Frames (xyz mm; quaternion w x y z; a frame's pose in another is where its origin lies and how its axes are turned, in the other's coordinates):
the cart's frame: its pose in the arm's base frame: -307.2 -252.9 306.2 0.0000 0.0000 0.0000 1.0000
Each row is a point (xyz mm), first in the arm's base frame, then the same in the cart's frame.
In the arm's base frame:
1: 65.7 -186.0 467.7
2: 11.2 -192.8 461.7
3: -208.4 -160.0 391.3
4: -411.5 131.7 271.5
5: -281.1 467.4 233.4
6: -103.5 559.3 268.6
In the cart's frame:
1: -372.9 -66.9 161.5
2: -318.4 -60.1 155.5
3: -98.8 -92.9 85.1
4: 104.3 -384.6 -34.7
5: -26.1 -720.3 -72.8
6: -203.7 -812.2 -37.6

